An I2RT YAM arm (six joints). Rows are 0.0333 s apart.
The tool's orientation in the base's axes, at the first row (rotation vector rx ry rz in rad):
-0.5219 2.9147 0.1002
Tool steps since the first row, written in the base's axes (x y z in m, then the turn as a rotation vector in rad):
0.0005 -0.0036 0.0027 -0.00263 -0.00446 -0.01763
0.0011 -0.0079 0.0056 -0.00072 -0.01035 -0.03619
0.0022 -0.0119 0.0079 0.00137 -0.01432 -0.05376
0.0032 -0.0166 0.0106 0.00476 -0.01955 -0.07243
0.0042 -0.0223 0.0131 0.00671 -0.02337 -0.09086
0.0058 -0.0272 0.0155 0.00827 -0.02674 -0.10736
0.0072 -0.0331 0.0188 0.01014 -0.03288 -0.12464
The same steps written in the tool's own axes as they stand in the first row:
0.0003 -0.0035 -0.0029 0.00723 -0.00387 0.01645
0.0006 -0.0076 -0.0061 0.01092 -0.01069 0.03441
0.0005 -0.0116 -0.0086 0.01362 -0.01575 0.05161
0.0007 -0.0163 -0.0115 0.01574 -0.02248 0.06998
0.0012 -0.0219 -0.0143 0.01868 -0.02738 0.08802
0.0009 -0.0270 -0.0169 0.02146 -0.03165 0.10415
0.0010 -0.0329 -0.0205 0.02504 -0.03865 0.12082

